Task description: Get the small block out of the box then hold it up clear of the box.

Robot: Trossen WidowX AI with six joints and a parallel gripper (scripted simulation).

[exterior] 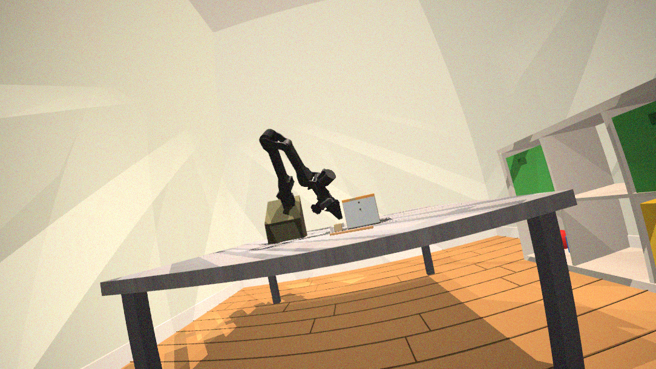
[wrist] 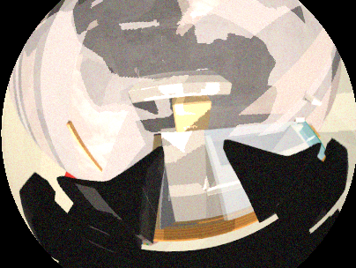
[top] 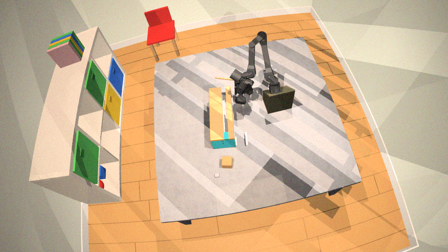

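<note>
Now: the tan block 20 mm behind my gripper tip, 10 mm to the left of it and 30 mm below it. The rest, counted from my gripper tip: thin orange stick: 220 mm to the right, 50 mm below; then long tan box: 100 mm ahead, 120 mm to the left, 10 mm above; then brown cube: 200 mm ahead, 410 mm to the left, 20 mm below.
</note>
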